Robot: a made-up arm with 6 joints. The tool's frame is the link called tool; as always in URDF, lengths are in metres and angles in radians. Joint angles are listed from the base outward. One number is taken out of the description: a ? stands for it. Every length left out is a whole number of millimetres.
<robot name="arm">
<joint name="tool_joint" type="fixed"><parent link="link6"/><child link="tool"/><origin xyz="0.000 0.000 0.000" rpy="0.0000 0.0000 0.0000"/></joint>
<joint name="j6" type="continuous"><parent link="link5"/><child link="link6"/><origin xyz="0.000 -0.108 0.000" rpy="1.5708 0.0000 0.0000"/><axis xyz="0 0 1"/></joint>
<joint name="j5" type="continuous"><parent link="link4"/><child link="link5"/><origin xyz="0.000 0.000 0.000" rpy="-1.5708 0.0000 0.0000"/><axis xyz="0 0 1"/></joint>
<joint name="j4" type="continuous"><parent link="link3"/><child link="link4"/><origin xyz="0.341 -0.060 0.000" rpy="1.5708 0.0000 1.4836"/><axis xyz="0 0 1"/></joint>
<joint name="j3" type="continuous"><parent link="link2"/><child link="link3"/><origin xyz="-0.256 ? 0.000" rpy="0.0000 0.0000 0.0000"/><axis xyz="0 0 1"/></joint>
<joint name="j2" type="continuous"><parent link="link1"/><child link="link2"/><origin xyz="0.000 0.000 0.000" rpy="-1.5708 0.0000 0.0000"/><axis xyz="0 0 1"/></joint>
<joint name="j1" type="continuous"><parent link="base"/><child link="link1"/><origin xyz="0.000 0.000 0.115" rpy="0.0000 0.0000 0.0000"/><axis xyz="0 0 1"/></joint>
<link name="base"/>
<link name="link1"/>
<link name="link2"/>
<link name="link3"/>
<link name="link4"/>
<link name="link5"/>
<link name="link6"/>
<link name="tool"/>
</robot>
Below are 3 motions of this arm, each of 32 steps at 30 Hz.
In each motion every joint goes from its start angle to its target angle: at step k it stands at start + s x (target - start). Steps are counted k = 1, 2, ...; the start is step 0. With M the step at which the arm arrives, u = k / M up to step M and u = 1 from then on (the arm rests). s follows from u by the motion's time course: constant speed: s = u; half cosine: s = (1 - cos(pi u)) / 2; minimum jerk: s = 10 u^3 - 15 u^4 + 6 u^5.
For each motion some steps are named. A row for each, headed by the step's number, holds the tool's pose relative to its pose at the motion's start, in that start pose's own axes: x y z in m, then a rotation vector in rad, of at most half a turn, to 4 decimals.
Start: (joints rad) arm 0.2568 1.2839 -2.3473 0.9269 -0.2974 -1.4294
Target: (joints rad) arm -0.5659 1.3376 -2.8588 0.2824 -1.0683 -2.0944
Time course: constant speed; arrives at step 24
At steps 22, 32:
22: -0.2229 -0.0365 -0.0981 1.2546 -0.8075 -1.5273
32: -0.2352 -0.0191 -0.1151 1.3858 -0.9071 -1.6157

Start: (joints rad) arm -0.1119 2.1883 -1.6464 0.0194 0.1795 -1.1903
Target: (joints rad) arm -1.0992 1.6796 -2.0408 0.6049 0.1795 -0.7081
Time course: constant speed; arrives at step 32
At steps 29, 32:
29: 0.2768 -0.3101 -0.4693 1.1865 -0.0935 1.0049
32: 0.2795 -0.3120 -0.5332 1.3137 -0.1461 1.0344

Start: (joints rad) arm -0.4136 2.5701 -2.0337 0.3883 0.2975 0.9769
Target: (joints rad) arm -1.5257 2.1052 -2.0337 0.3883 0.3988 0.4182
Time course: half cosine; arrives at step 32
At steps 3, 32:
3: -0.0155 0.0018 -0.0052 -0.0056 -0.0189 0.0026
32: -0.4765 -0.1304 -0.5139 0.0963 -0.9890 0.0039

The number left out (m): -0.035
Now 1 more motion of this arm.
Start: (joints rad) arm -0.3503 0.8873 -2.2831 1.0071 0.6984 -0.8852
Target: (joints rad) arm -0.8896 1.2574 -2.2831 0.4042 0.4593 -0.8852
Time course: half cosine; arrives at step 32
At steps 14, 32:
14: 0.0945 -0.0522 0.0433 0.2656 0.2817 -0.2798
32: 0.2100 -0.1672 0.0282 0.5949 0.6905 -0.7369

